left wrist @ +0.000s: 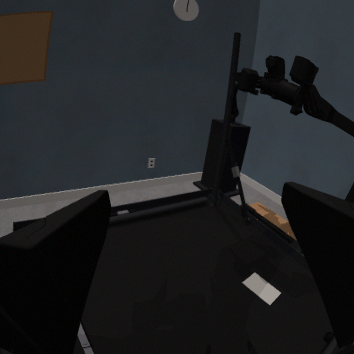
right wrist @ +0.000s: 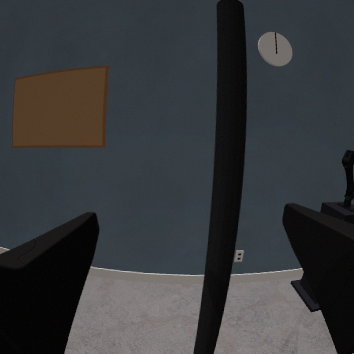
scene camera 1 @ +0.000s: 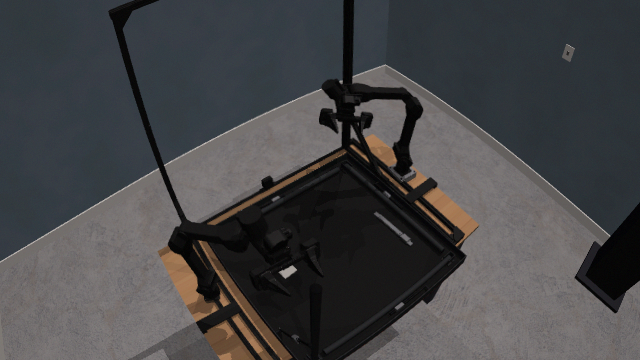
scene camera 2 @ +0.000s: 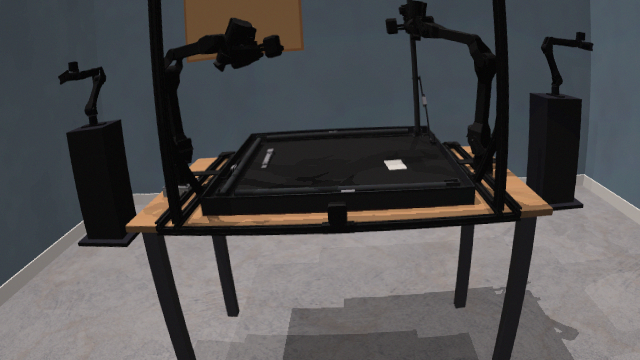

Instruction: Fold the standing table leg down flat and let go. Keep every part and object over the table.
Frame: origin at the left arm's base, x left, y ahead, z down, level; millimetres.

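Seen in the pictures: left gripper, between the fingertips: (left wrist: 198, 196) (scene camera 1: 349, 133); right gripper, between the fingertips: (right wrist: 192, 218) (scene camera 1: 307, 286); left arm's base, origin of its link: (scene camera 1: 402, 169) (scene camera 2: 180, 182); right arm's base, origin of its link: (scene camera 1: 211, 293) (scene camera 2: 483, 170).
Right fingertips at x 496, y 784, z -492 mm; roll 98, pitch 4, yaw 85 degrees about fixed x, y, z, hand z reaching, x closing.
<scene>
Pixels of each thing's top centre, then the offset from my right fingertips to it. "spot": a spot on its surface instead.
- white card, a spot on its surface: (left wrist: 261, 288) (scene camera 2: 394, 164) spot: dy -85, dx -352, dz +490 mm
- grey strip, centre of its top: (scene camera 2: 267, 154) (scene camera 1: 393, 226) dy -533, dx -258, dz +468 mm
The black table leg (scene camera 1: 315, 320) (scene camera 2: 415, 85) (left wrist: 230, 110) (right wrist: 230, 150) stands upright at one corner of the upturned black tabletop (scene camera 1: 460, 257) (scene camera 2: 280, 205). A thin brace (scene camera 2: 424, 100) (left wrist: 236, 172) runs beside it. My right gripper (scene camera 1: 305, 285) (right wrist: 192, 218) is open near the upper part of the leg. In the right wrist view the leg shows in front of the spread fingers, right of their middle, with no contact visible. My left gripper (scene camera 1: 350, 129) (scene camera 2: 246, 57) (left wrist: 198, 196) is open and empty, high up and far from the leg.
Black bars (scene camera 1: 365, 325) (scene camera 2: 300, 189) lie flat along the tabletop's edges. A white card (scene camera 1: 288, 271) (scene camera 2: 395, 164) (left wrist: 261, 288) and a grey strip (scene camera 1: 394, 228) (scene camera 2: 267, 158) lie on the tabletop. Tall black frame posts (scene camera 1: 348, 45) (scene camera 2: 500, 100) rise beside the table.
</scene>
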